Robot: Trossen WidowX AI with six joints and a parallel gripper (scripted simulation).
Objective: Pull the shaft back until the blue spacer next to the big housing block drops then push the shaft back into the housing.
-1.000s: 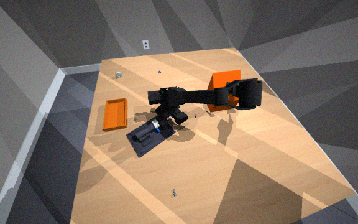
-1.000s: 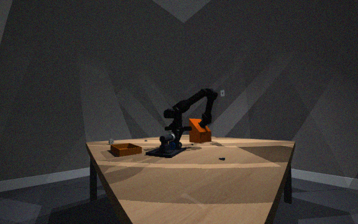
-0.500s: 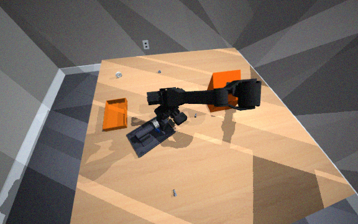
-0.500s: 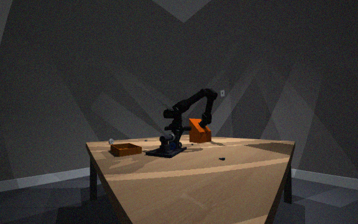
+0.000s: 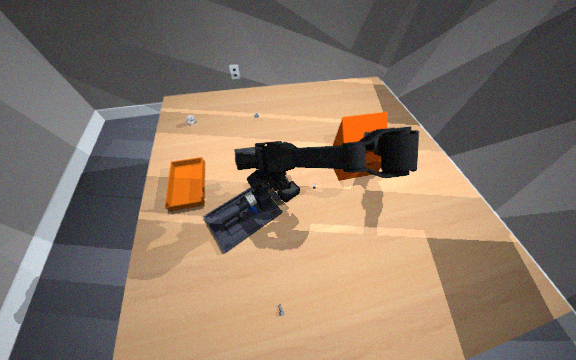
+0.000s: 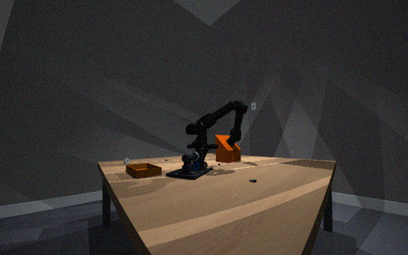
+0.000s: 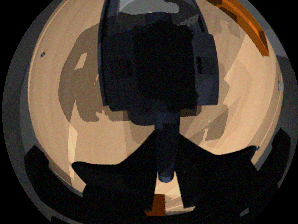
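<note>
Now: gripper tip 6 cm short of the shaft, 4 cm to the right of it and 3 cm below it. Also, from my gripper tip: orange tray 33 cm ahead, 7 cm to the right, 4 cm below; white spacer ring 9 cm ahead, 5 cm to the left, 3 cm above; blue spacer 8 cm ahead, 6 cm to the left, 2 cm below.
</note>
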